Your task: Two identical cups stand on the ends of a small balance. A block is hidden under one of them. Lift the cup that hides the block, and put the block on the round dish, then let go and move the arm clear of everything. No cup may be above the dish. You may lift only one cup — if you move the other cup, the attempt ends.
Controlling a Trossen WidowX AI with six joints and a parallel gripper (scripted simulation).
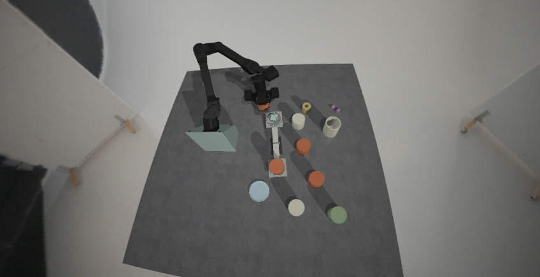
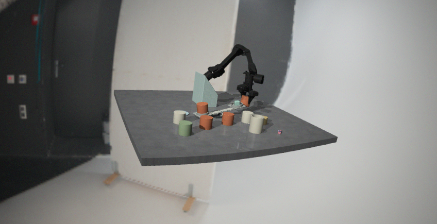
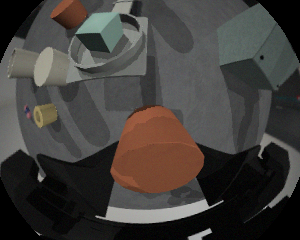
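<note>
Now: gripper tip 12 cm to the left of the pale green block, 5 cm short of it and 1 cm below it. From my gripper tip the other things lie so: orange cup: 2 cm to the left, 1 cm above; then cream cup: 36 cm ahead, 19 cm to the right, 3 cm below; then yellow ring: 25 cm ahead, 5 cm below, 3 cm to the right.
</note>
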